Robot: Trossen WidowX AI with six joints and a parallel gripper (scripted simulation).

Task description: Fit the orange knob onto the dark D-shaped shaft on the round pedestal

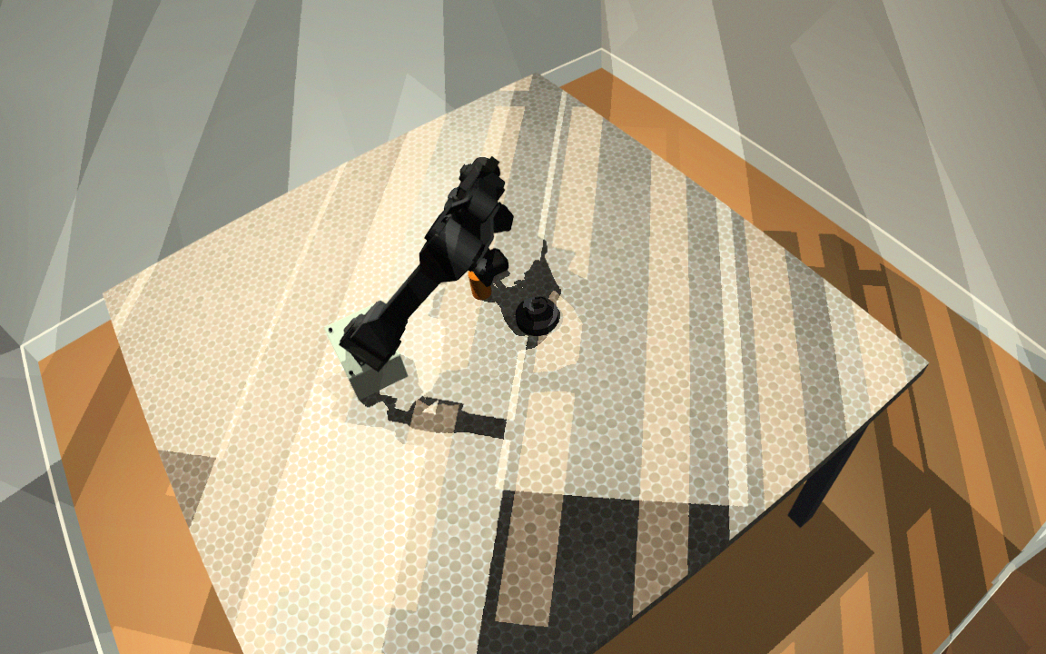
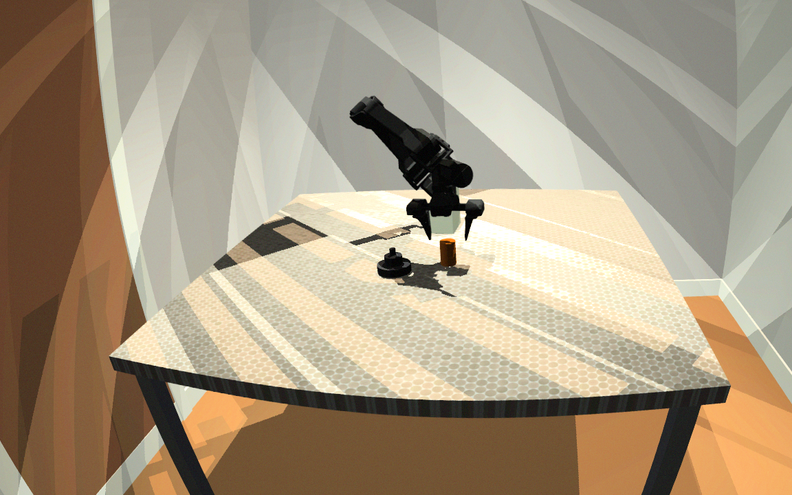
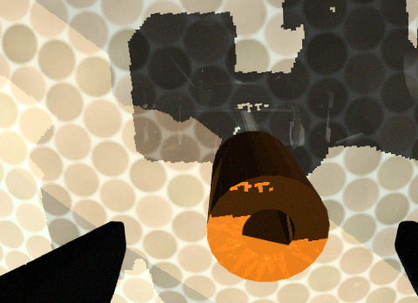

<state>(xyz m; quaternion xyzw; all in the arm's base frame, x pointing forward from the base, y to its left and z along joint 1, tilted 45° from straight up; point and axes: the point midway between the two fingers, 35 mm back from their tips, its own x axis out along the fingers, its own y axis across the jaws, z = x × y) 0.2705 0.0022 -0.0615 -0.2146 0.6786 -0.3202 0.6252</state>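
My gripper tip is 3 cm above the orange knob. Round my gripper tip: dark round pedestal 13 cm to the right, 4 cm ahead, 3 cm below.
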